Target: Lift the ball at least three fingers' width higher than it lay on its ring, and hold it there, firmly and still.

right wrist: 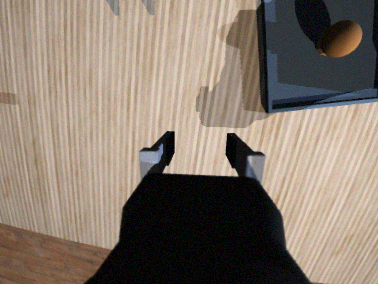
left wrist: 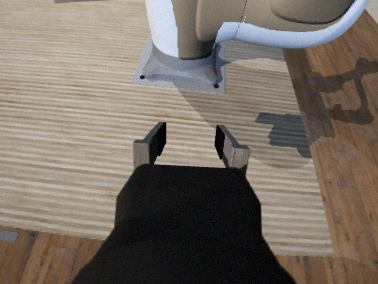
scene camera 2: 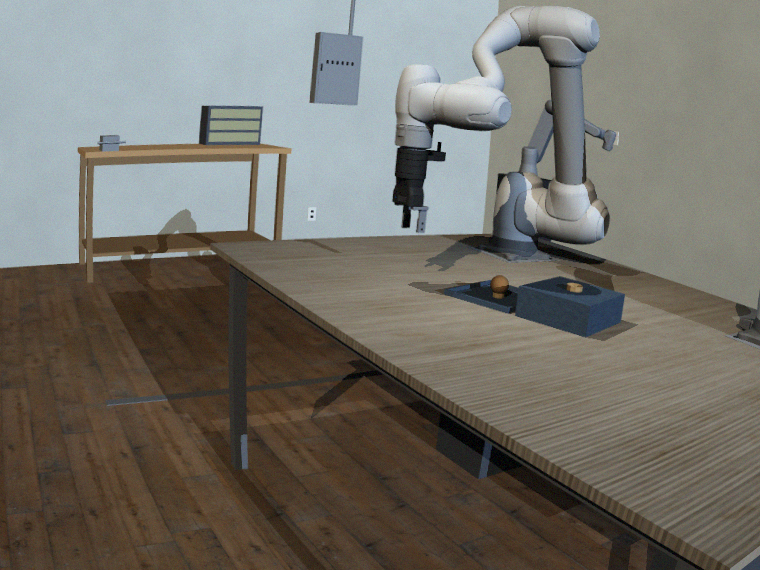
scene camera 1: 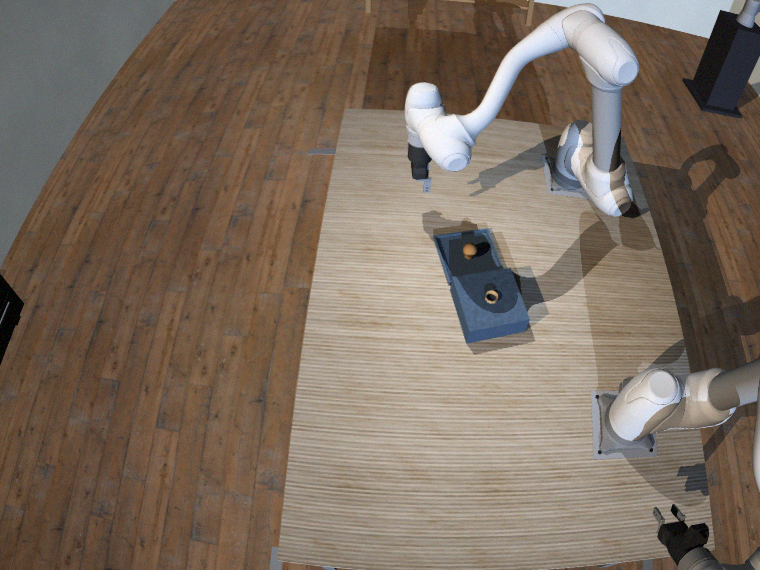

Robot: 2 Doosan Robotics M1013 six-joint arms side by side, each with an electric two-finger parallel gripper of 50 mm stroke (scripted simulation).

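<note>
The left gripper is visible at (scene camera 1: 663,508) and (left wrist: 190,133), the right gripper at (scene camera 2: 412,230). A shallow blue tray appears at (scene camera 1: 449,246), (scene camera 2: 480,293) and (right wrist: 298,76); in the left wrist view the tray is out of frame. A tall blue box appears at (scene camera 2: 562,303) and (scene camera 1: 489,305); in the right wrist view the box is out of frame.
</note>
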